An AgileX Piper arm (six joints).
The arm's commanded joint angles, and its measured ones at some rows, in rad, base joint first. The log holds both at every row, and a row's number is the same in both.
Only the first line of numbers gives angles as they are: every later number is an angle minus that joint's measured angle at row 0.
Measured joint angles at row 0:
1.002 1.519 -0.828 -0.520 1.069 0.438
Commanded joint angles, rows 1 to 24:
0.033 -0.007 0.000 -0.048 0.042 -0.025
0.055 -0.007 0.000 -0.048 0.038 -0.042
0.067 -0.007 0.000 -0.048 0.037 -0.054
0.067 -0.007 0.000 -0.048 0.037 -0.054
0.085 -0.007 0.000 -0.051 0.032 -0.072
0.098 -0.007 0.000 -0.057 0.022 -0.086
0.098 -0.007 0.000 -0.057 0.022 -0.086
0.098 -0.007 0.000 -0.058 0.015 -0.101
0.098 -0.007 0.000 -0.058 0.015 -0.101
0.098 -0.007 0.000 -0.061 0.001 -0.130
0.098 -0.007 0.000 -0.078 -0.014 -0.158
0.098 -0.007 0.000 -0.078 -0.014 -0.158
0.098 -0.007 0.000 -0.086 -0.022 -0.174
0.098 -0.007 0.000 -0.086 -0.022 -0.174
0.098 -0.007 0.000 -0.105 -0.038 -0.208
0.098 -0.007 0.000 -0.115 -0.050 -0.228
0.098 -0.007 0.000 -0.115 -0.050 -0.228
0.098 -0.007 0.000 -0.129 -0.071 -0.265
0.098 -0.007 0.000 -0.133 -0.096 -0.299
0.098 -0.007 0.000 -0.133 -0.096 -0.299
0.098 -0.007 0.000 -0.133 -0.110 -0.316
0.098 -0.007 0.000 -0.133 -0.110 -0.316
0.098 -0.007 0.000 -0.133 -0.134 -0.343
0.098 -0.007 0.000 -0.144 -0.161 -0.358
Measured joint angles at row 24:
0.095 0.000 0.000 -0.075 -0.138 -0.320
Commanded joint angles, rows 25 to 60:
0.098 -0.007 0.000 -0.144 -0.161 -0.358
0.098 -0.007 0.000 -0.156 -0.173 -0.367
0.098 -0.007 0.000 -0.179 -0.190 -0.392
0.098 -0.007 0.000 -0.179 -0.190 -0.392
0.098 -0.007 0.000 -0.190 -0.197 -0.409
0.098 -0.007 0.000 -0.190 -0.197 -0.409
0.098 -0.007 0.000 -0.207 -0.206 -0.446
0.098 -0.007 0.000 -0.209 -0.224 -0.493
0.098 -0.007 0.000 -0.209 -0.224 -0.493
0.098 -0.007 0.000 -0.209 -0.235 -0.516
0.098 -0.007 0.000 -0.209 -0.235 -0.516
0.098 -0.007 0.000 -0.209 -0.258 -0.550
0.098 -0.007 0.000 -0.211 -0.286 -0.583
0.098 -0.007 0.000 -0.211 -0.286 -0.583
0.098 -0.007 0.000 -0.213 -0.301 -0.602
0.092 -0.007 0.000 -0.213 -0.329 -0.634
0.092 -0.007 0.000 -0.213 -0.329 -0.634
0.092 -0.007 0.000 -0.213 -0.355 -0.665
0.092 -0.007 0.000 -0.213 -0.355 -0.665
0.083 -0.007 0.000 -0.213 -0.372 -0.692
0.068 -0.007 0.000 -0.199 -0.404 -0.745
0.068 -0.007 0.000 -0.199 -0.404 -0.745
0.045 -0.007 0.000 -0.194 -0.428 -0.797
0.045 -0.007 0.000 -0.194 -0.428 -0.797
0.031 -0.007 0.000 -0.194 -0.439 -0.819
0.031 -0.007 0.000 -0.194 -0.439 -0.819
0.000 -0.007 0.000 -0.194 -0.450 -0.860
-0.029 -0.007 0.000 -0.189 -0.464 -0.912
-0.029 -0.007 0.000 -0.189 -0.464 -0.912
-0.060 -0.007 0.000 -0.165 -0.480 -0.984
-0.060 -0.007 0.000 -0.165 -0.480 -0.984
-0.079 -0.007 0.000 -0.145 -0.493 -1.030
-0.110 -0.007 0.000 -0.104 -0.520 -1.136
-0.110 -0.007 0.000 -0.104 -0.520 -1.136
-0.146 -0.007 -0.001 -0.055 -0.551 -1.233
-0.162 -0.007 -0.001 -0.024 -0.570 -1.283
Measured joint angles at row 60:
-0.123 0.001 0.006 -0.063 -0.488 -1.138
